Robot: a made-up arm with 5 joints.
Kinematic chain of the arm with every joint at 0, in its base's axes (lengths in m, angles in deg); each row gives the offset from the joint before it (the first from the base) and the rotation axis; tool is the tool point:
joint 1: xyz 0 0 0.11 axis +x
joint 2: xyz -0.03 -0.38 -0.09 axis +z
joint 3: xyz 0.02 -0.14 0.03 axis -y
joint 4: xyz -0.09 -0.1 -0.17 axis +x
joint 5: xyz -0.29 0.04 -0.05 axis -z
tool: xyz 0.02 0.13 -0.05
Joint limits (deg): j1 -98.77..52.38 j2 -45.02..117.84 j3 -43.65..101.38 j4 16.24..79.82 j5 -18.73..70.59
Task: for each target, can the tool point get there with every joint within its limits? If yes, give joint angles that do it. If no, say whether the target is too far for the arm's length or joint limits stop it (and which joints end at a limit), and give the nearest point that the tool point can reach.
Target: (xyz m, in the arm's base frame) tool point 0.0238 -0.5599 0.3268
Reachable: yes | joints -65.04 47.40 76.04 63.46 3.96
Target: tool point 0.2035 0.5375 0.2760
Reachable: no: joint limits stop it (at a limit: joint 1, joint 2, joint 3, joint 4) | nearest point 0.1951 0.2762 0.6421 | short by 0.450 m
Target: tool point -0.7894 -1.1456 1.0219
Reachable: no: too far | nearest point -0.2837 -0.5834 0.5744 | short by 0.879 m
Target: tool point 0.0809 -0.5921 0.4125
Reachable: yes | joints -38.47 95.63 -11.56 52.55 40.16
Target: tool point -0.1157 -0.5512 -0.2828
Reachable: yes | joints 19.37 52.21 13.16 71.63 24.61
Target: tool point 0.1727 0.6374 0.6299
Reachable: no: joint limits stop it (at a limit: joint 1, joint 3, joint 4, joint 5) | nearest point 0.1724 0.2937 0.6825 | short by 0.348 m
